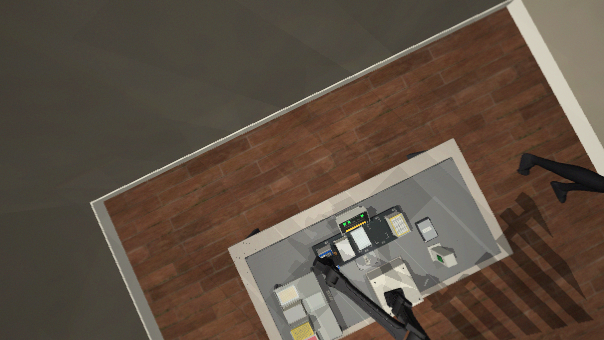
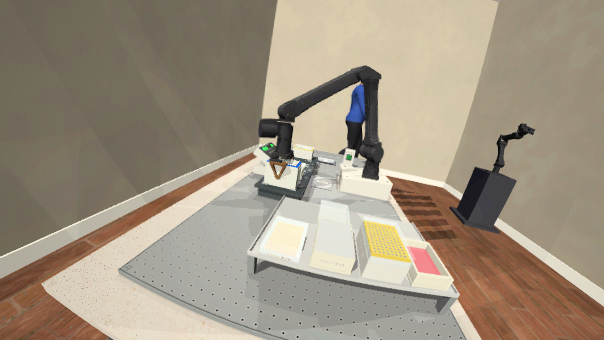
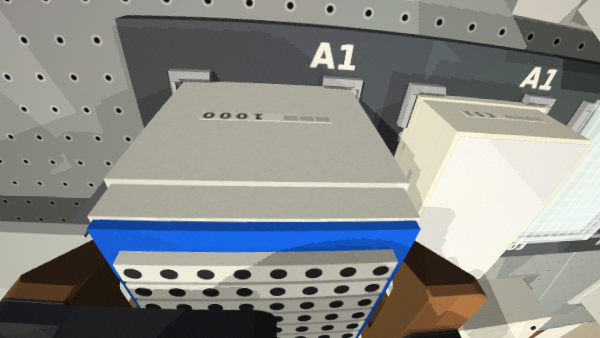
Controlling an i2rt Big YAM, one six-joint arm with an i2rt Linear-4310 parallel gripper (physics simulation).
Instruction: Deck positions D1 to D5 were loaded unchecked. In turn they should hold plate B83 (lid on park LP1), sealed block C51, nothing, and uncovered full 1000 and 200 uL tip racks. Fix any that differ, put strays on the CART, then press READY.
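Where they show: gripper, fingertip midpoint: (image 2: pixel 280 175); arm's base at its link origin: (image 1: pixel 394 296) (image 2: pixel 369 176).
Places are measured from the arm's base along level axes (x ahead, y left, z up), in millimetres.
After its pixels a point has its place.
A 1000 tip rack (image 1: pixel 325 252) @(z 59, x 415, y 342 mm) (image 2: pixel 281 178) @(z 8, x 343, y 376 mm) (image 3: pixel 250 150) @(z 36, x 418, y 351 mm) with a blue top edge and uncovered tips stands at the deck's D1 end. My gripper (image 2: pixel 287 168) @(z 4, x 365, y 337 mm) (image 3: pixel 253 250) @(z 4, x 365, y 337 mm) points down over it, its brown fingers closed against both sides. The rack looks level in its position. White block C51 (image 1: pixel 344 248) @(z 14, x 386, y 219 mm) (image 3: pixel 495 190) @(z 14, x 405, y 221 mm) stands beside it at D2. A clear-topped plate (image 1: pixel 360 238) @(z -11, x 409, y 98 mm) (image 3: pixel 565 200) @(z -13, x 389, y 109 mm) lies at D3. D4 shows dark deck. A yellow-edged tip rack (image 1: pixel 398 224) @(z 43, x 446, y -144 mm) (image 2: pixel 303 151) @(z 20, x 424, y -110 mm) stands at D5. Whether the plate is B83 cannot be read.
A raised tray (image 2: pixel 260 248) @(z -7, x 224, y 723 mm) at the side holds a cream-welled plate (image 1: pixel 287 295) @(z -3, x 196, y 656 mm) (image 2: pixel 284 239) @(z -3, x 191, y 675 mm), a grey-white box (image 2: pixel 334 245) @(z 23, x 84, y 669 mm), a yellow tip rack (image 1: pixel 302 331) @(z 51, x -6, y 614 mm) (image 2: pixel 386 240) @(z 52, x -16, y 640 mm) and a pink-filled box (image 2: pixel 425 260) @(z -5, x -138, y 590 mm). A green-lit display (image 1: pixel 353 221) @(z 46, x 544, y 119 mm) stands behind the deck, and a small green-screen device (image 1: pixel 442 255) @(z 33, x 183, y -353 mm) (image 2: pixel 349 157) @(z 2, x 146, y -344 mm) stands beyond.
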